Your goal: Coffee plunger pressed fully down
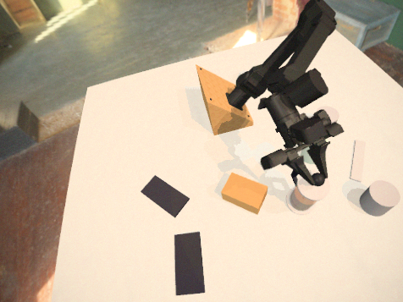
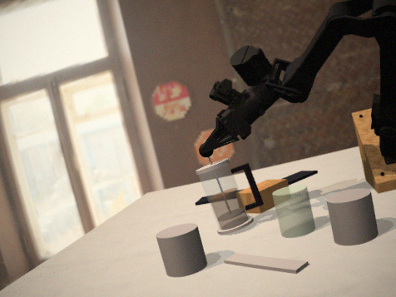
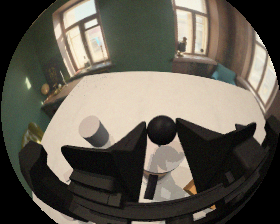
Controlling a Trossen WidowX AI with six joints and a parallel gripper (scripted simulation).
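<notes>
My gripper tip is 3 cm past the coffee press and 9 cm above it. Round my gripper tip: pale green cylinder (16 cm behind, 9 cm to the left, 14 cm below); then orange block (8 cm behind, 15 cm to the right, 15 cm below).
</notes>
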